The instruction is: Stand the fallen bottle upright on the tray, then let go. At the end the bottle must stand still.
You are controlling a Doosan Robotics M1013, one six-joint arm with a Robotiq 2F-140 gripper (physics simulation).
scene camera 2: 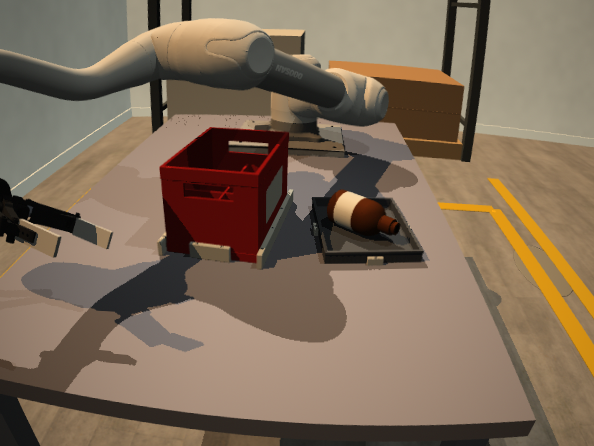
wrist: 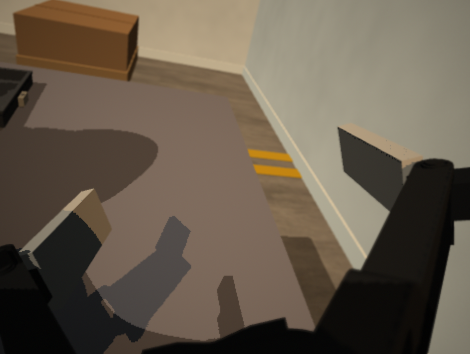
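Where they show: gripper, fingertip midpoint: [scene camera 2: 86, 243] [wrist: 220, 179]; arm's base at its link origin: [scene camera 2: 293, 134].
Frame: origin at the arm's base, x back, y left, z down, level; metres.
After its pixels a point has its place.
Observation:
A brown bottle [scene camera 2: 367, 215] {x -0.711, y 0.129, z -0.044 m} with a cream label lies on its side on the dark tray [scene camera 2: 345, 258] {x -0.791, y 0.079, z 0.007 m}, its neck pointing to the right and towards the front in the scene view. A corner of the tray [wrist: 25, 79] {x -0.787, y 0.183, z -0.007 m} also shows at the left edge of the wrist view; the bottle does not show there. My gripper [scene camera 2: 85, 243] {x -1.022, y -0.309, z -0.145 m} [wrist: 220, 179] {x -1.022, y -0.309, z -0.145 m} is open, with nothing between its fingers. It hangs above the table's left side in the scene view, well apart from the bottle, with the red crate between them.
A tall red crate [scene camera 2: 212, 225] {x -0.776, y -0.167, z -0.050 m} stands on the table [scene camera 2: 400, 340] {x -1.015, y 0.139, z 0.018 m} [wrist: 190, 160] {x -1.065, y -0.021, z 0.018 m}, directly left of the tray in the scene view, with cream blocks around its base. My arm [scene camera 2: 200, 55] {x -0.655, y -0.200, z -0.346 m} arches behind and above the crate. A brown box [scene camera 2: 425, 110] [wrist: 75, 45] stands beyond the table.

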